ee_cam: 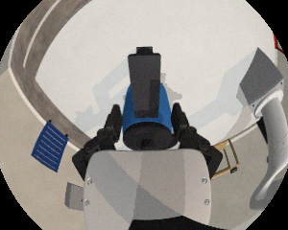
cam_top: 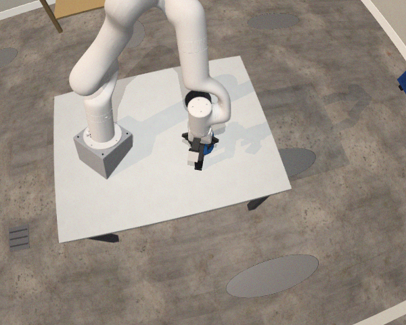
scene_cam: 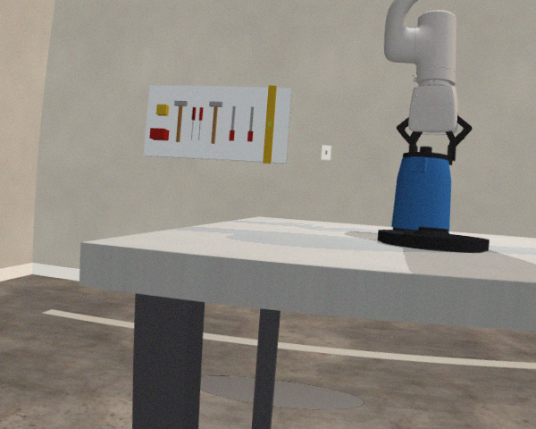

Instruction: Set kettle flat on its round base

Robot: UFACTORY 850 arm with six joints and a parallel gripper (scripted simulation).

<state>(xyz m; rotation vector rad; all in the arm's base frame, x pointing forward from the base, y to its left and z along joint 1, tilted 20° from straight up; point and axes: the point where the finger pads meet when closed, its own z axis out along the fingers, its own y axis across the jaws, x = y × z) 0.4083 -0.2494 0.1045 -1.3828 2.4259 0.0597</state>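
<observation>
The blue kettle lies 80 mm below my hand, 30 mm to the left of it and 20 mm ahead of it. Round my hand: black round base 330 mm to the left, 150 mm below, 100 mm ahead.
</observation>
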